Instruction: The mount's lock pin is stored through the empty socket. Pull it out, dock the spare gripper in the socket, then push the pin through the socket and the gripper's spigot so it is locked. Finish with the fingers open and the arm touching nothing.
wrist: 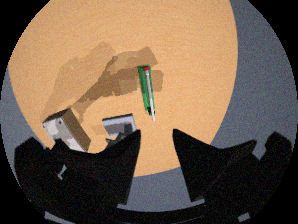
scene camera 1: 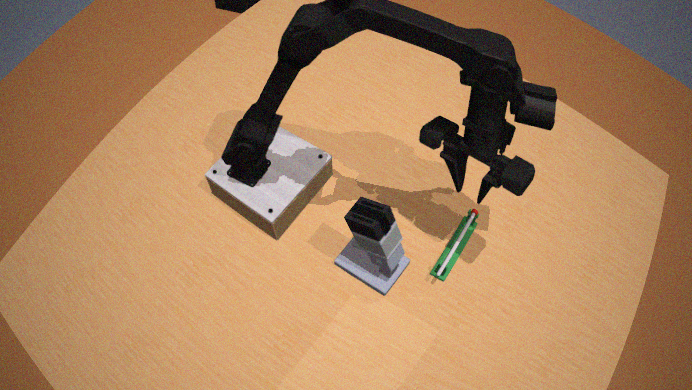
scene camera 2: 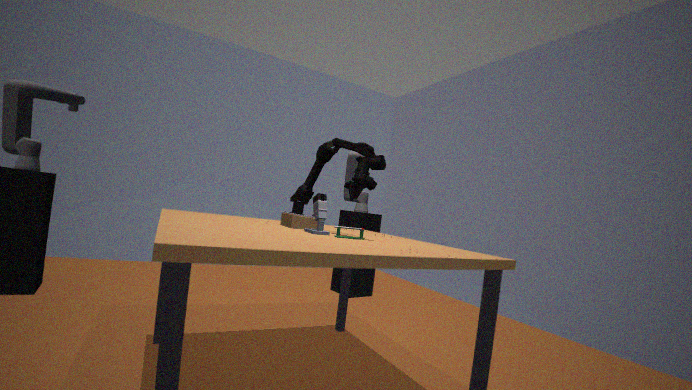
Labels:
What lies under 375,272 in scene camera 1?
A grey mount.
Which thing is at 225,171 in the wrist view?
My gripper.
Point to a spare gripper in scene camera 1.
372,224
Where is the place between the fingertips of my gripper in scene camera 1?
469,196

